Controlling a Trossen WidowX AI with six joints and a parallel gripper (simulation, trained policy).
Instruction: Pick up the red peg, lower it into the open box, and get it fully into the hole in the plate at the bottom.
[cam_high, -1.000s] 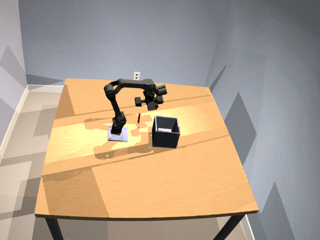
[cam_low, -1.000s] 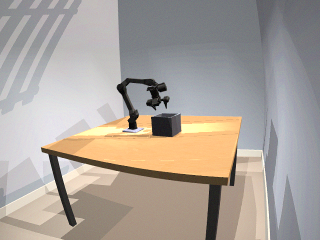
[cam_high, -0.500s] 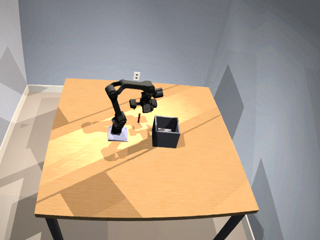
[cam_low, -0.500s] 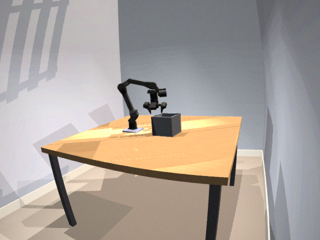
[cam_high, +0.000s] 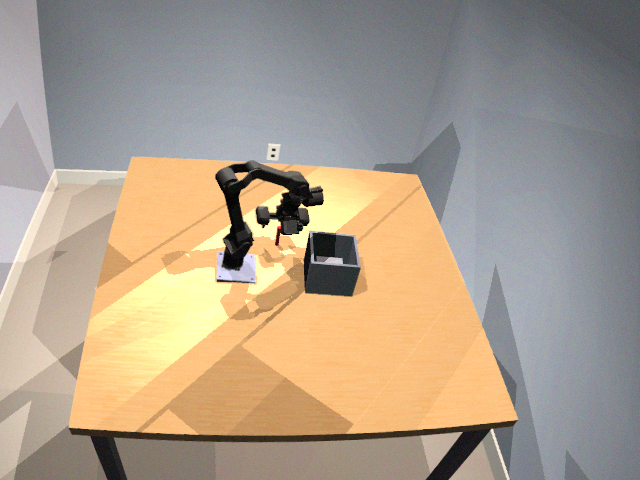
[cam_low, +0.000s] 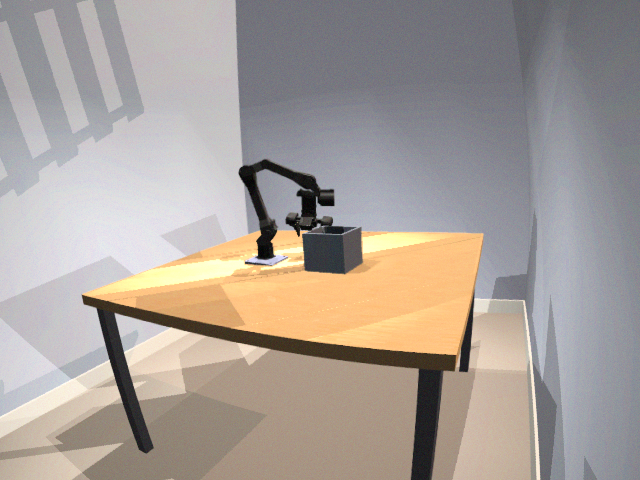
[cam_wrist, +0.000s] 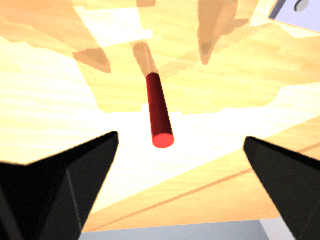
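Right now my gripper tip is 30 mm above the red peg and 20 mm short of it.
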